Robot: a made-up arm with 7 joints. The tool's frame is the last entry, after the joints.
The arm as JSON. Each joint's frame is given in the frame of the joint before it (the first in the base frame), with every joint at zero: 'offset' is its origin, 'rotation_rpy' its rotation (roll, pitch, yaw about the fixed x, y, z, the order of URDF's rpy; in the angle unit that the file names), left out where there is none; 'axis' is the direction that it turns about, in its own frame. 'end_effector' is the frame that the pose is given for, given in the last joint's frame.
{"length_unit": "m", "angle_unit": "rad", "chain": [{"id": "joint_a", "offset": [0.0, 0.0, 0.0], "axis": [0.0, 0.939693, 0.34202]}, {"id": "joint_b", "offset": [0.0, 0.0, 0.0], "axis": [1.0, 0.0, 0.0]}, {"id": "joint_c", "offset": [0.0, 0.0, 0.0], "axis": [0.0, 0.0, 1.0]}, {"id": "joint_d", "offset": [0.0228, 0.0, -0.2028], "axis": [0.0, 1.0, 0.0]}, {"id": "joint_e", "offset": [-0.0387, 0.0, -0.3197], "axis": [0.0, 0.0, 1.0]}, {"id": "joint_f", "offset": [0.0, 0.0, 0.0], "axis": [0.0, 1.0, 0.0]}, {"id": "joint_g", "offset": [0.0, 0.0, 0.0], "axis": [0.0, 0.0, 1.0]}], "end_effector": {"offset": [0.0, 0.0, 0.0]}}
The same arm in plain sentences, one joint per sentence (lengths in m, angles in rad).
The arm has seven revolute joints in a row. What follows holds with every joint at zero, and every direction is one of the base frame's. The first joint is mounted at the same point as the base frame's origin and turns about the direction (0, 0.9397, 0.342). The second joint is mounted at the same point as the first joint and turns about +x. The third joint is mounted at the same point as the second joint and turns about +z. The fourth joint is mounted 0.0228 m along +x and 0.2028 m along -z from the third joint and turns about +y. The fifth joint is mounted 0.0387 m along -x and 0.3197 m along -z from the fourth joint and turns about +z. The sixth joint is mounted at the same point as the fifth joint and turns about +y. The seventh joint is mounted at the same point as the sixth joint and turns about +z. The tool frame, which is the frame that the pose is given for, is mounted at the same point as the seventh joint; its axes are parallel to the base frame's.
